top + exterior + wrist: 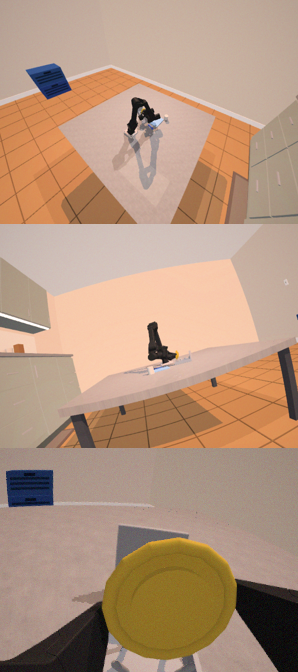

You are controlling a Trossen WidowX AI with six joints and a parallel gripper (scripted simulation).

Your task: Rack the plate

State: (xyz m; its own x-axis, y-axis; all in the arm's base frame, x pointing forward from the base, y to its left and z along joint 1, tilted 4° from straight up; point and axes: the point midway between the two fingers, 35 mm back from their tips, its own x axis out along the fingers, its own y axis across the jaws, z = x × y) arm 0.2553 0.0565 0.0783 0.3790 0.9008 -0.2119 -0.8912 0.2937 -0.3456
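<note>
Now: gripper tip 50 mm above the grey dish rack, 30 mm to the right of it and 10 mm short of it. The rest, counted from my gripper tip: yellow-orange plate 10 mm to the right; blue spoon 190 mm to the right, 80 mm behind, 70 mm below; light blue placemat 170 mm to the right, 70 mm below, 30 mm ahead.
</note>
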